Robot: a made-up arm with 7 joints.
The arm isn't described. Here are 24 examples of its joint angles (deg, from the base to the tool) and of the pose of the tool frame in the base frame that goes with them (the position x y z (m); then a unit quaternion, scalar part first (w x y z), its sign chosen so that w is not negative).
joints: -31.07 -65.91 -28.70 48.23 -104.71 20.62 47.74
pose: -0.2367 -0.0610 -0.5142 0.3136 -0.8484 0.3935 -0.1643
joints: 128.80 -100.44 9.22 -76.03 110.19 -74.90 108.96
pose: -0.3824 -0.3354 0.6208 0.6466 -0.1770 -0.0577 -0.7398
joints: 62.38 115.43 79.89 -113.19 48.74 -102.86 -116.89
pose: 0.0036 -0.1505 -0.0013 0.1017 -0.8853 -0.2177 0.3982
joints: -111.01 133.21 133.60 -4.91 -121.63 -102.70 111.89
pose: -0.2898 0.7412 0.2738 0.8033 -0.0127 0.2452 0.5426
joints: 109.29 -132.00 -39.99 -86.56 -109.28 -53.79 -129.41
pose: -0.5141 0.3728 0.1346 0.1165 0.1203 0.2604 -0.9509
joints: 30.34 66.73 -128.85 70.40 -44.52 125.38 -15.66
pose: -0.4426 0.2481 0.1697 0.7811 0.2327 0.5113 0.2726
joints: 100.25 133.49 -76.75 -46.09 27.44 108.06 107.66
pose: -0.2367 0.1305 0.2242 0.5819 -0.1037 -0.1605 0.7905
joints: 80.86 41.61 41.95 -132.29 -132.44 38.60 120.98
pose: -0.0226 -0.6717 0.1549 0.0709 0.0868 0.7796 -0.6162
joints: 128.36 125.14 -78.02 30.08 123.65 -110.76 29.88
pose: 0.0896 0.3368 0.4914 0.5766 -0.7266 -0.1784 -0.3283
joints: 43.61 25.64 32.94 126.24 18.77 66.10 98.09
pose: -0.1799 0.1597 -0.0383 0.0268 0.6779 -0.6616 -0.3195
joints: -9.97 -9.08 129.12 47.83 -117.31 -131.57 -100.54
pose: -0.3686 0.5573 0.5053 0.2306 0.0592 -0.1106 0.9649
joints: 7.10 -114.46 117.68 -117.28 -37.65 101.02 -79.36
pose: -0.0007 -0.1048 0.2803 0.7546 -0.0887 -0.6376 0.1272
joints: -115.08 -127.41 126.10 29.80 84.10 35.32 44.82
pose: 0.0986 0.4514 0.6877 0.3034 -0.0579 0.3688 0.8767
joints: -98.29 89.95 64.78 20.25 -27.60 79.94 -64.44
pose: -0.3124 0.1175 -0.0217 0.5876 -0.4177 -0.1005 0.6856
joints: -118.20 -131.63 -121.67 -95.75 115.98 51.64 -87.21
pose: 0.3429 -0.3036 0.3771 0.0335 0.0176 -0.5242 -0.8507
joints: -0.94 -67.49 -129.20 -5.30 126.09 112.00 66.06
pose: 0.2611 0.0153 -0.2934 0.4104 0.6272 -0.1119 0.6524
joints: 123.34 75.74 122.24 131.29 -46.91 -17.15 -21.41
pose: -0.4219 0.0547 0.1149 0.8078 0.1948 0.5456 0.1087
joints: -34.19 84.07 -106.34 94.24 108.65 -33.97 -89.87
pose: -0.5569 0.1584 -0.5538 0.2116 -0.2023 -0.2786 0.9147
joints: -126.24 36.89 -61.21 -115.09 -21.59 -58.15 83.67
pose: -0.2445 -0.2627 -0.3410 0.1343 0.7430 0.6125 -0.2338
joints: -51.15 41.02 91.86 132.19 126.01 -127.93 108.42
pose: -0.0060 0.6660 0.0357 0.0435 -0.9047 -0.4057 0.1229
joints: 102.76 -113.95 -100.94 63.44 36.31 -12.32 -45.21
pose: -0.2470 0.1756 -0.2275 0.6109 -0.6058 0.4132 0.2985
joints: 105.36 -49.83 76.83 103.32 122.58 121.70 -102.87
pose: 0.0217 -0.4523 -0.1500 0.0869 0.7733 -0.0481 0.6262
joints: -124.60 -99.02 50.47 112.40 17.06 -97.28 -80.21
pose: -0.0817 0.1510 0.3047 0.7537 0.4556 -0.4719 0.0420
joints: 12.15 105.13 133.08 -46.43 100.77 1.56 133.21
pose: -0.7978 -0.4974 0.0226 0.1248 0.3806 0.8990 -0.1771
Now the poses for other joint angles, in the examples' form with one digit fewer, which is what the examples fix.
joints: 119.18 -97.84 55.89 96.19 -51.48 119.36 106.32
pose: -0.315 -0.228 0.081 0.078 0.681 -0.094 -0.723
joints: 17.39 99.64 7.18 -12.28 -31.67 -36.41 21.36
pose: -0.490 -0.014 -0.075 0.364 -0.240 -0.533 0.725
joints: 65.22 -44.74 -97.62 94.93 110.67 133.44 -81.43
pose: 0.173 0.434 -0.069 0.016 -0.095 0.995 0.024
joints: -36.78 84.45 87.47 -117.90 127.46 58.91 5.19
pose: -0.367 0.249 0.780 0.205 -0.281 0.485 0.802
